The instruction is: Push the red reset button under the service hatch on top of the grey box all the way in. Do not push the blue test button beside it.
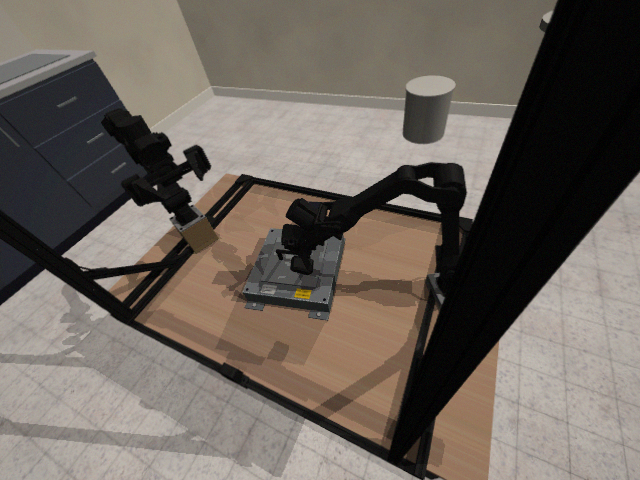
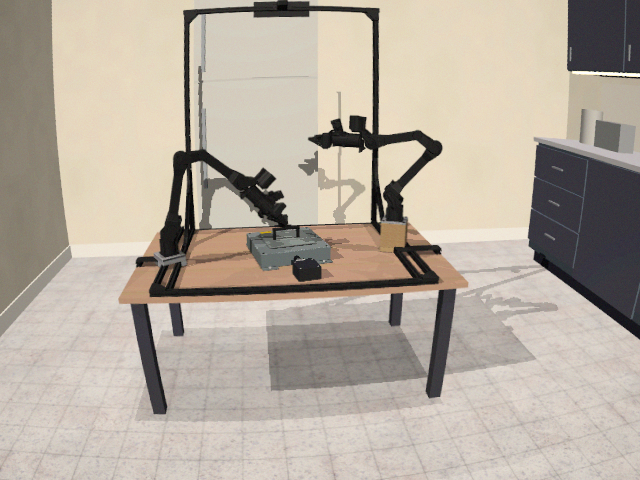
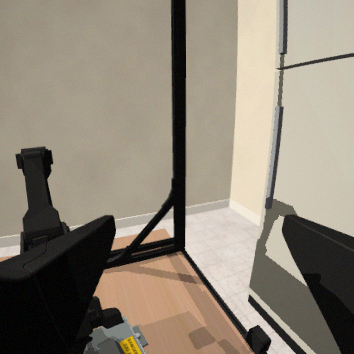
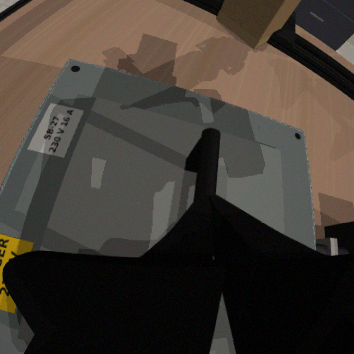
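The grey box (image 1: 328,268) (image 2: 279,256) (image 3: 111,341) (image 4: 294,165) lies on the table. Its service hatch (image 4: 125,195) appears to lie flat on top, with a black bar handle (image 2: 281,229) (image 4: 210,160) standing up from it. The red and blue buttons do not show. My right gripper (image 1: 301,264) (image 2: 285,225) (image 4: 206,203) is shut and empty, low over the box, its fingertips close beside the handle; contact is unclear. My left gripper (image 1: 168,175) (image 2: 311,138) (image 3: 199,223) is open and empty, raised high and away from the box.
A tan block (image 1: 199,237) (image 2: 392,236) (image 4: 255,20) sits under the left arm's base. A small black box (image 2: 306,269) stands by the grey box. A black frame post (image 2: 375,103) (image 3: 178,125) rises at the table's edge. A yellow label (image 1: 302,293) (image 4: 15,295) marks the grey box.
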